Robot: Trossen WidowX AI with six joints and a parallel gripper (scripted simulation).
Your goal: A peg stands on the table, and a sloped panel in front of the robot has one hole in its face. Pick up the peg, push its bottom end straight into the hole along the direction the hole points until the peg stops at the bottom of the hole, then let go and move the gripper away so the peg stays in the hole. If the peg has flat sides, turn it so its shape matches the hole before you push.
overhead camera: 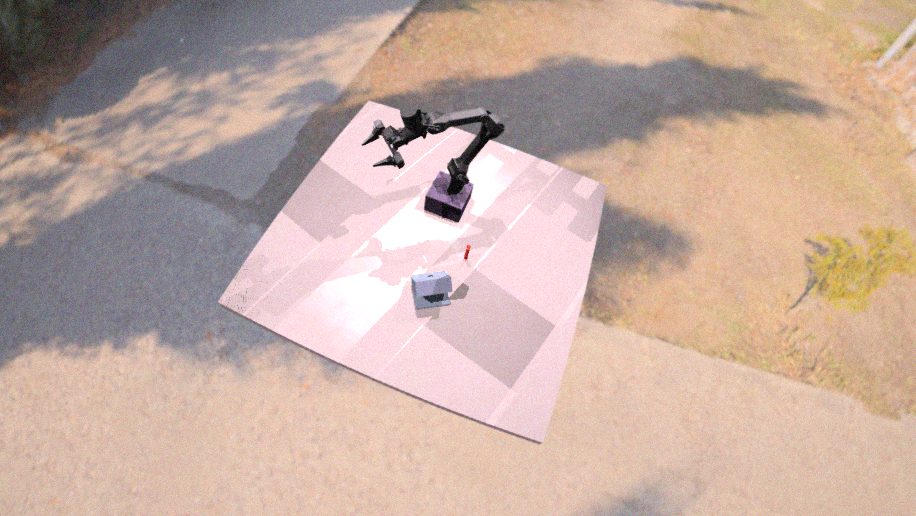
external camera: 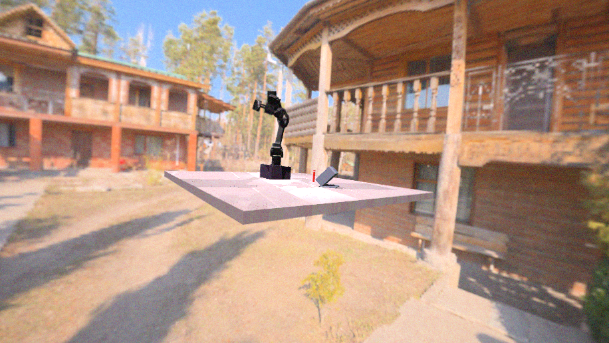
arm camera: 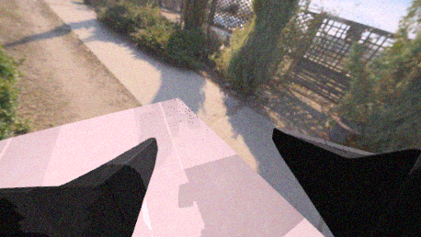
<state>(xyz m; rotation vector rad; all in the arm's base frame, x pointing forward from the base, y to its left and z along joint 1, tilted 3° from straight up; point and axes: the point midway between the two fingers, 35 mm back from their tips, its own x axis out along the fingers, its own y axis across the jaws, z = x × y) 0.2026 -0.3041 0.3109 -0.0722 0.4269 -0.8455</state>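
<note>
Now: the round red peg 41 cm to the left of my gripper tip, 35 cm below it and 6 cm ahead of it. Also, from my gripper tip: grey sloped panel (34 cm below, 30 cm to the left, 24 cm ahead).
</note>
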